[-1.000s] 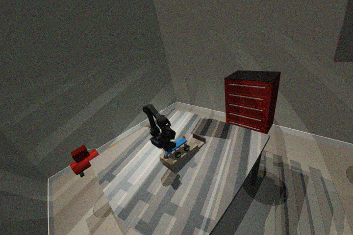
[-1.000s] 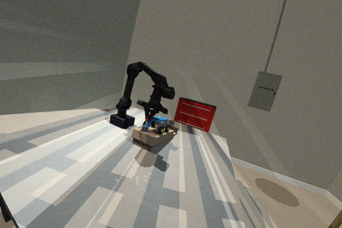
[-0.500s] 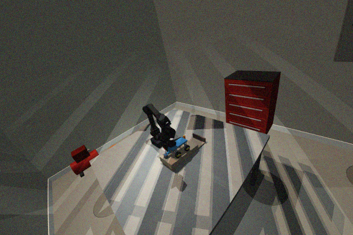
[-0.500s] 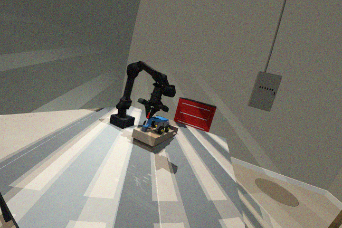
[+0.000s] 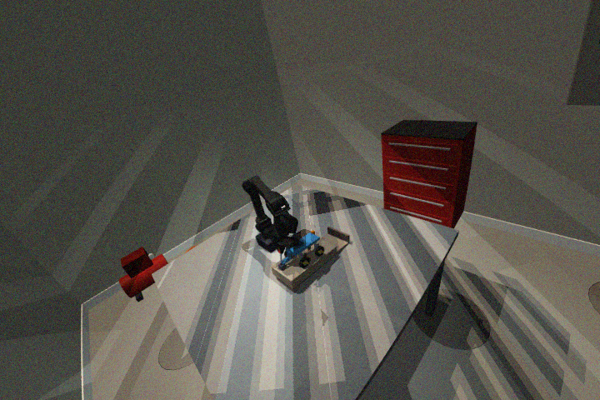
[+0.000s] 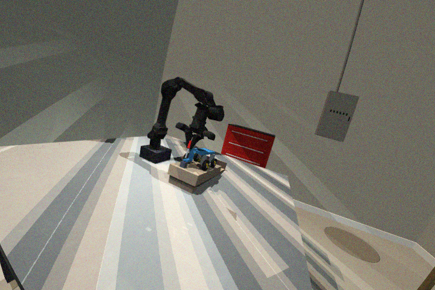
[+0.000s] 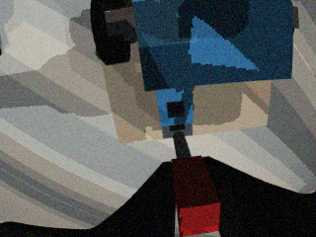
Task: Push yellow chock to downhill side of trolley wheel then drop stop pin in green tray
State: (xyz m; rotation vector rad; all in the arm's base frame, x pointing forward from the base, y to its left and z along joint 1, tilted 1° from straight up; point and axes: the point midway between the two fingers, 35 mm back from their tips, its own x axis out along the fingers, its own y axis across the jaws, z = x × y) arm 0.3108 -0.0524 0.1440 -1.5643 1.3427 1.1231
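Now: gripper tip 130 mm past the green tray, 190 mm to the right of it and 180 mm above it. Also, from my gripper tip: blue trolley: 120 mm to the left, 60 mm below; then red-headed stop pin: right at my gripper tip; then ramp: 10 mm ahead, 110 mm to the left, 130 mm below.
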